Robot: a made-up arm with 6 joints. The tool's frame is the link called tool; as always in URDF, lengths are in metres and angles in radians.
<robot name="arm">
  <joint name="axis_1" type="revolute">
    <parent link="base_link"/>
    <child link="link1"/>
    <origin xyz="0 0 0.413" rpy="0 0 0"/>
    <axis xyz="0 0 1"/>
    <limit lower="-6.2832" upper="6.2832" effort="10" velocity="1"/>
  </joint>
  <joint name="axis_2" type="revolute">
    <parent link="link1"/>
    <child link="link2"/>
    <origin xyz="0 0 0" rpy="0 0 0"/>
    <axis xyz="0 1 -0.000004"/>
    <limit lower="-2.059" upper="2.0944" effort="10" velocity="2.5"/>
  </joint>
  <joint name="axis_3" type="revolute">
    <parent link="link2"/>
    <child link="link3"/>
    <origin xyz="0.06 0 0.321" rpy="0 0 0"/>
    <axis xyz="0 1 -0.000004"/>
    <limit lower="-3.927" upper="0.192" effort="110" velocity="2.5"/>
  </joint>
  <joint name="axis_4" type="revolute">
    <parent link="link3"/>
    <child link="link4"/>
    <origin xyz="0.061 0 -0.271" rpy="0 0 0"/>
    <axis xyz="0 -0.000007 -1"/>
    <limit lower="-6.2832" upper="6.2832" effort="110" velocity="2"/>
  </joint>
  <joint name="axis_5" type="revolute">
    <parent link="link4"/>
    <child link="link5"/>
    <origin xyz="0 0 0" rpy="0 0 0"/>
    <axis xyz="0 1 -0.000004"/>
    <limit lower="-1.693" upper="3.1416" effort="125" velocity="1.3"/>
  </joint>
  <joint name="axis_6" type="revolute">
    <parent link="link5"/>
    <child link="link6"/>
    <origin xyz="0.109 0 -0.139" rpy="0 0 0"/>
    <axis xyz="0 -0.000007 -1"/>
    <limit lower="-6.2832" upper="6.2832" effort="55" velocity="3"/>
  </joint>
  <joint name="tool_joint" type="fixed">
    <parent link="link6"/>
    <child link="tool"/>
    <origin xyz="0 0 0" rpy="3.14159 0 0"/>
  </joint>
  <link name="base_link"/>
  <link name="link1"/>
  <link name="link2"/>
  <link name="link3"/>
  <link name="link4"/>
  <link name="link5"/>
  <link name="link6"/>
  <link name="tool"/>
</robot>
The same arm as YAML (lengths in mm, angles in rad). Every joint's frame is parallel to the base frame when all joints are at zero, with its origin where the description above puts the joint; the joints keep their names.
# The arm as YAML. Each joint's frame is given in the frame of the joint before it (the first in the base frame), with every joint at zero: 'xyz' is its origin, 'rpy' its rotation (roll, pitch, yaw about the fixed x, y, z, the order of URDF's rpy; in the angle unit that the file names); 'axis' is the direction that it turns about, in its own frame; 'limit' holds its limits. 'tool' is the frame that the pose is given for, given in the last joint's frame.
units:
  length: mm
  angle: rad
joints:
  - name: axis_1
    type: revolute
    origin:
      xyz: [0.0, 0.0, 413.0]
      rpy: [0.0, 0.0, 0.0]
    axis: [0.0, 0.0, 1.0]
    limit:
      lower: -6.2832
      upper: 6.2832
  - name: axis_2
    type: revolute
    origin:
      xyz: [0.0, 0.0, 0.0]
      rpy: [0.0, 0.0, 0.0]
    axis: [0.0, 1.0, 0.0]
    limit:
      lower: -2.059
      upper: 2.0944
  - name: axis_3
    type: revolute
    origin:
      xyz: [60.0, 0.0, 321.0]
      rpy: [0.0, 0.0, 0.0]
    axis: [0.0, 1.0, 0.0]
    limit:
      lower: -3.927
      upper: 0.192
  - name: axis_4
    type: revolute
    origin:
      xyz: [61.0, 0.0, -271.0]
      rpy: [0.0, 0.0, 0.0]
    axis: [0.0, 0.0, -1.0]
    limit:
      lower: -6.2832
      upper: 6.2832
  - name: axis_5
    type: revolute
    origin:
      xyz: [0.0, 0.0, 0.0]
      rpy: [0.0, 0.0, 0.0]
    axis: [0.0, 1.0, 0.0]
    limit:
      lower: -1.693
      upper: 3.1416
  - name: axis_6
    type: revolute
    origin:
      xyz: [109.0, 0.0, -139.0]
      rpy: [0.0, 0.0, 0.0]
    axis: [0.0, 0.0, -1.0]
    limit:
      lower: -6.2832
      upper: 6.2832
tool:
  origin:
    xyz: [0.0, 0.0, 0.0]
    rpy: [3.1416, 0.0, 0.0]

